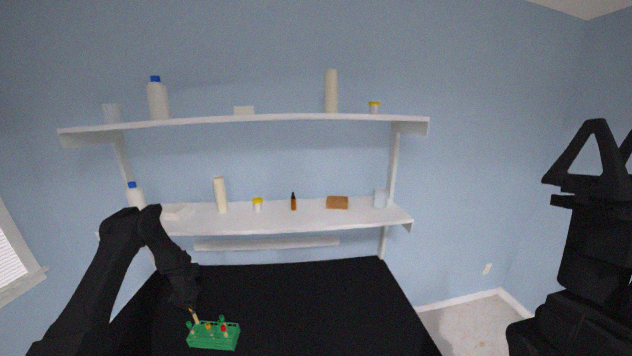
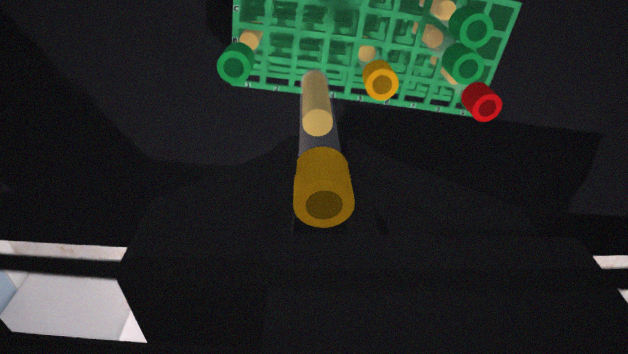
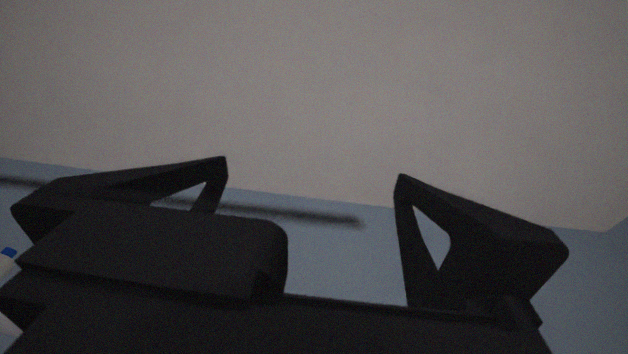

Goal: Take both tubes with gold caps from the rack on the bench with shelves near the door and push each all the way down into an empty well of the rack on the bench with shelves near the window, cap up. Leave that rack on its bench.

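Frame: origin at the left arm's base, x ahead, y left, z up, level; millimetres.
Where they show: left gripper, fingertip midpoint: (image 1: 192,309) (image 2: 321,153); right gripper, fingertip midpoint: (image 1: 620,122) (image 3: 310,174).
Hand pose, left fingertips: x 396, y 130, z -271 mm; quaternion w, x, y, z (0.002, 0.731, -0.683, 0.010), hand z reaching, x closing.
After its pixels a point has its place.
A green rack (image 1: 212,342) @[y 70, x 357, z -419 mm] (image 2: 345,95) @[y 101, x 360, z -418 mm] stands on the black bench. A gold-capped tube (image 1: 195,317) @[y 125, x 389, z -306 mm] (image 2: 323,182) @[y 132, x 402, z -244 mm] is held cap up and tilted by my left gripper (image 1: 190,308) @[y 130, x 396, z -271 mm], which is shut on it; its lower end is at the rack's numbered edge near column 4, and I cannot tell whether it is inside a well. Another gold-capped tube (image 1: 208,326) @[y 85, x 388, z -360 mm] (image 2: 381,81) @[y 92, x 396, z -355 mm] stands in the rack, near column 5 or 6. Green-capped tubes (image 1: 221,318) (image 2: 235,65) and a red-capped tube (image 1: 223,328) @[y 18, x 381, z -358 mm] (image 2: 482,102) @[y 27, x 390, z -355 mm] also stand in it. My right gripper (image 3: 310,174) @[y -684, x 52, z 428 mm] is open and empty, raised well away from the bench.
The black bench (image 1: 300,300) @[y -286, x 603, z -475 mm] has two white shelves (image 1: 280,222) @[y -214, x 646, z -18 mm] (image 1: 280,118) @[y -248, x 591, z 423 mm] behind it, holding bottles, jars, a brown box (image 1: 337,202) @[y -488, x 764, z 18 mm] and tall cream cylinders. A window (image 1: 15,260) @[y 1440, x 600, z -277 mm] is at the left. My right arm (image 1: 590,260) @[y -654, x 17, z 276 mm] fills the right side.
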